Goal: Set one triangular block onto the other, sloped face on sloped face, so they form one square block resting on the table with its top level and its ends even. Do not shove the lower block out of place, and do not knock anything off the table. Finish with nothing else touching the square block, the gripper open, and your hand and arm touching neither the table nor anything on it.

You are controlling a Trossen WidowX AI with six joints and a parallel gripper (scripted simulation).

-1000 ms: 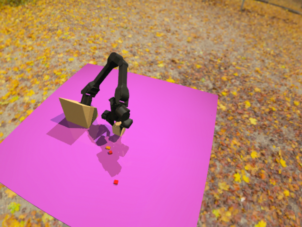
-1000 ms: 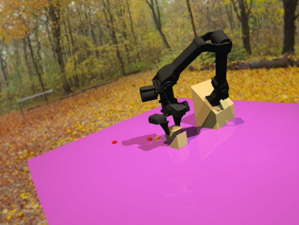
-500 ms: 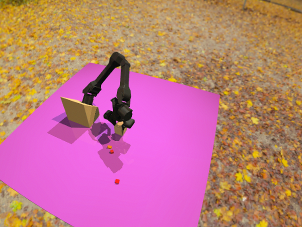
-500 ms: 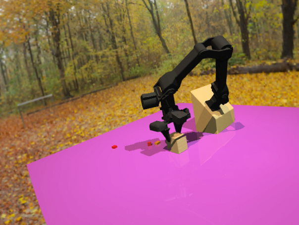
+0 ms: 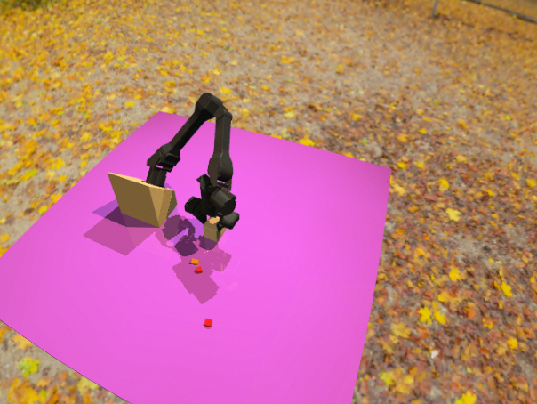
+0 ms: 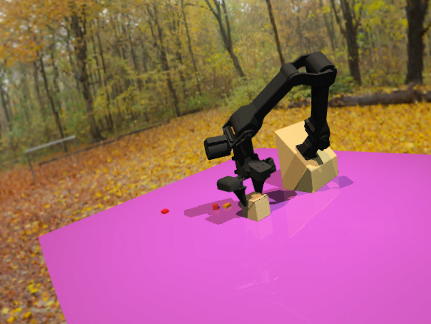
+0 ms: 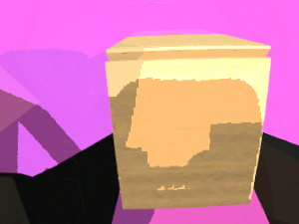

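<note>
Now: gripper tip 10 mm to the left of the triangular block and 10 mm below it. Round my gripper tip: tan wooden square block 30 mm to the left, 30 mm below; orange piece 130 mm to the right, 40 mm below, 10 mm ahead.
</note>
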